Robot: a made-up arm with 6 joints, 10 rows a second.
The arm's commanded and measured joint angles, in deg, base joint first. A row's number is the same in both.
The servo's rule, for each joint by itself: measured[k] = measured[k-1] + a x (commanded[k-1-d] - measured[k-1]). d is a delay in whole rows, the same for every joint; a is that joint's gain. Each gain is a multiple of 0.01, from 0.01 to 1. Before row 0 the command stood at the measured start. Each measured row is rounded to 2 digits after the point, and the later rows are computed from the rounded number. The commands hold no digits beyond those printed.
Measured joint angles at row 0:
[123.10 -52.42 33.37 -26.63 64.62 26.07]
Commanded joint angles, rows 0 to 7:
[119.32 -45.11 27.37 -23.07 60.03 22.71]
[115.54 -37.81 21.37 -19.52 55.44 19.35]
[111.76 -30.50 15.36 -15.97 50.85 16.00]
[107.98 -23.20 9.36 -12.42 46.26 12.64]
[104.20 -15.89 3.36 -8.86 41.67 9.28]
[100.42 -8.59 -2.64 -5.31 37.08 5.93]
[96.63 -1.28 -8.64 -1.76 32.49 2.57]
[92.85 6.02 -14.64 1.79 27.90 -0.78]
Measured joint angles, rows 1 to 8:
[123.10 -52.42 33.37 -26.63 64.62 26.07]
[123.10 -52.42 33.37 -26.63 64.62 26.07]
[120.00 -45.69 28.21 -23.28 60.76 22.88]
[116.34 -38.44 22.33 -19.75 56.29 19.53]
[112.58 -31.14 16.34 -16.20 51.72 16.18]
[108.81 -23.84 10.34 -12.65 47.13 12.82]
[105.03 -16.53 4.34 -9.09 42.54 9.46]
[101.25 -9.23 -1.66 -5.54 37.95 6.11]
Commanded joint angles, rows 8 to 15:
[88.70 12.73 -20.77 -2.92 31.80 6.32]
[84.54 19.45 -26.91 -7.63 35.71 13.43]
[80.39 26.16 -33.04 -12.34 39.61 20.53]
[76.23 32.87 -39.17 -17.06 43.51 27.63]
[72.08 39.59 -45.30 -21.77 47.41 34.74]
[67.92 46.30 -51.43 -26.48 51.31 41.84]
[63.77 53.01 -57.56 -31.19 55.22 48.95]
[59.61 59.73 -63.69 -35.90 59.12 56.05]
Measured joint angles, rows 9 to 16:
[97.46 -1.92 -7.66 -1.99 33.36 2.75]
[93.68 5.38 -13.66 1.56 28.77 -0.60]
[89.60 12.14 -19.77 -2.65 31.32 5.97]
[85.45 18.87 -25.91 -7.33 35.01 13.06]
[81.30 25.58 -32.04 -12.04 38.87 20.16]
[77.14 32.29 -38.17 -16.76 42.77 27.26]
[72.99 39.01 -44.30 -21.47 46.67 34.37]
[68.83 45.72 -50.43 -26.18 50.57 41.47]

